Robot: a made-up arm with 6 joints.
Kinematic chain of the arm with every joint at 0, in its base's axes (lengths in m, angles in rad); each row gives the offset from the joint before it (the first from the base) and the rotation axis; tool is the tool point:
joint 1: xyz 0 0 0.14 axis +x
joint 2: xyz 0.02 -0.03 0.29 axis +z
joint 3: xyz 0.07 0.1 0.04 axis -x
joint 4: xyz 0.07 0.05 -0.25 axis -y
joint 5: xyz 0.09 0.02 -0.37 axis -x
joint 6: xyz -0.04 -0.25 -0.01 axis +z
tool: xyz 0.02 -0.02 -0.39
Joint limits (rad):
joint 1: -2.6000..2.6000
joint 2: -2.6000..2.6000
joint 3: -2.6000..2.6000
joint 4: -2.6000..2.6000
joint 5: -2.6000..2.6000
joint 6: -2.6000..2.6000
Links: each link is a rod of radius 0.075 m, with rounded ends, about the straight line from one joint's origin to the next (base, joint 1, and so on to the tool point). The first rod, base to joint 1, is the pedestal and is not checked.
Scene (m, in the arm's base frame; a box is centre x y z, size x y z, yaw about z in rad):
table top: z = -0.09
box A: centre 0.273 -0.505 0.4 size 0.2 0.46 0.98 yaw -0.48
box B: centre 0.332 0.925 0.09 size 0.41 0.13 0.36 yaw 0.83
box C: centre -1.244 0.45 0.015 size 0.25 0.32 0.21 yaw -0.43
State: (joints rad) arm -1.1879 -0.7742 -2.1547 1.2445 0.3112 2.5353
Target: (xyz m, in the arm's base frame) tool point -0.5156 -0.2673 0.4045
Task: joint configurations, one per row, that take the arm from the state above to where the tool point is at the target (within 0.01 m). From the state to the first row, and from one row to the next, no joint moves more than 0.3 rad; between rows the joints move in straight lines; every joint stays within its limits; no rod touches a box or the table.
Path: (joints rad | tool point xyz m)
1: -1.1896 -1.0333 -2.0762 1.3101 0.2760 2.5118 | 0.9214 0.1065 0.6679
2: -1.1914 -1.2924 -1.9977 1.3757 0.2409 2.4883 | 0.7420 -0.0246 0.8821
3: -1.1931 -1.5514 -1.9193 1.4414 0.2057 2.4648 | 0.4928 -0.1229 1.0351
4: -1.1948 -1.8105 -1.8408 1.5070 0.1706 2.4413 | 0.2001 -0.1807 1.1090
5: -1.1965 -2.0696 -1.7623 1.5726 0.1354 2.4178 | -0.1046 -0.1945 1.0951
6: -1.0068 -2.1410 -1.8184 1.8571 0.0937 2.4420 | -0.3179 -0.3127 0.9072
7: -0.8171 -2.2123 -1.8745 2.1415 0.0520 2.4662 | -0.4609 -0.3401 0.6573
8: -0.6273 -2.2837 -1.9306 2.4260 0.0104 2.4904 | -0.5156 -0.2673 0.4045

